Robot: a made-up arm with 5 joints.
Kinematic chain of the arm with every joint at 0, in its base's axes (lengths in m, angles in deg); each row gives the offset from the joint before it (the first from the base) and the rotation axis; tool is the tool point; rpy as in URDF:
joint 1: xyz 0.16 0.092 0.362 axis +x
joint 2: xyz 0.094 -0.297 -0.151 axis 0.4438 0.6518 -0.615
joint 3: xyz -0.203 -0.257 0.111 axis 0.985 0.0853 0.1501
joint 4: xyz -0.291 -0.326 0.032 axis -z
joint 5: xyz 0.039 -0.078 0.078 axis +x
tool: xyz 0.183 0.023 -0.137 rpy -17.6 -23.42 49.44
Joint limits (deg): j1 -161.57..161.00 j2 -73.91..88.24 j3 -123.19..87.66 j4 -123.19..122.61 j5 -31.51..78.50
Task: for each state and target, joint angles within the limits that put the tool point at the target. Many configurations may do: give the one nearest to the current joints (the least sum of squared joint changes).
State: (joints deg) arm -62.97 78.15 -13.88 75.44 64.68
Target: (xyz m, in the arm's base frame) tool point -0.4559 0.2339 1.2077
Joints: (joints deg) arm -82.80 61.05 -9.56 100.97 68.47
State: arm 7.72 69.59 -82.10 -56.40 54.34
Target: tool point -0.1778 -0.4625 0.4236
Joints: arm 3.21 23.68 -46.48 -61.82 31.36
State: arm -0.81 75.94 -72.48 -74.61 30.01
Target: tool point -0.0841 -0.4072 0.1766
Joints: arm 45.76 67.44 -67.57 -58.02 19.01
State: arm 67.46 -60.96 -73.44 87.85 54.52
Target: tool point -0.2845 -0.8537 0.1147
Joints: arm 30.48 -61.08 -58.18 99.59 49.88
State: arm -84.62 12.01 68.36 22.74 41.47
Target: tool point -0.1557 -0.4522 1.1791
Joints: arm -79.21 8.64 42.17 58.05 28.46
